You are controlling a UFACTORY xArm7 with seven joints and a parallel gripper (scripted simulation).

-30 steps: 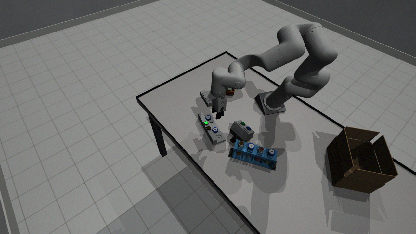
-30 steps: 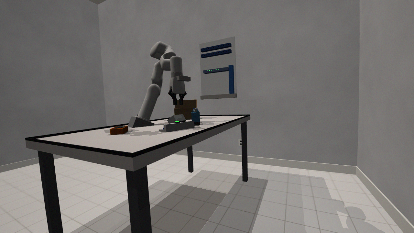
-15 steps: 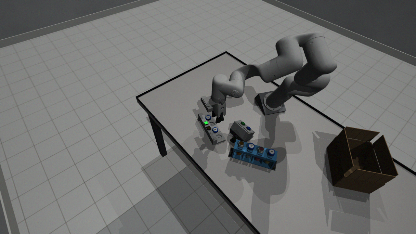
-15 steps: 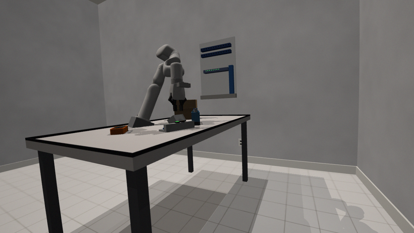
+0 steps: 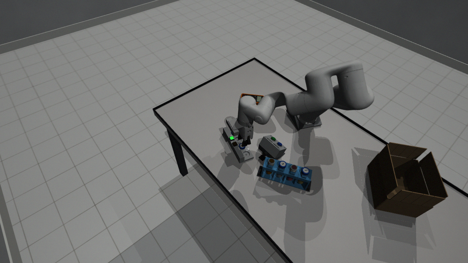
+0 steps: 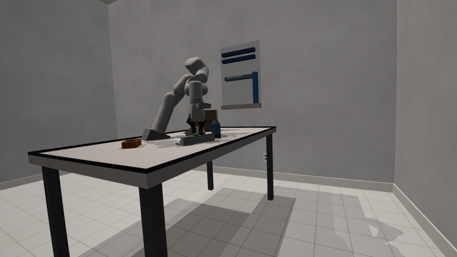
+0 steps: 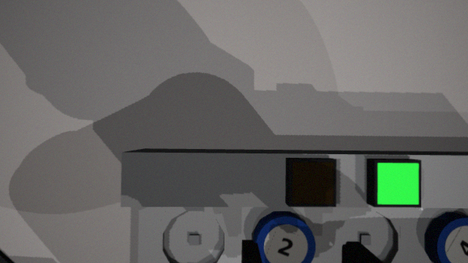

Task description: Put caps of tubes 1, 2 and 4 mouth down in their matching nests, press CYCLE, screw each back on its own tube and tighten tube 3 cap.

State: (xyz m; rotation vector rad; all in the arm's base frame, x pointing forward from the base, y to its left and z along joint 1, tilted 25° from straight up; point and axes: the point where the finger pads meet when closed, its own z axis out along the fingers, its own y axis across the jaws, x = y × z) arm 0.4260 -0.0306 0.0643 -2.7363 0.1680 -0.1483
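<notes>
My gripper is now 60 mm above the cap 2. From my hand the other things lie so: key housing (130 mm behind, 90 mm to the left, 20 mm below); then green key (150 mm behind, 70 mm to the left); then cap 4 (100 mm to the right, 60 mm below, 10 mm behind).
</notes>
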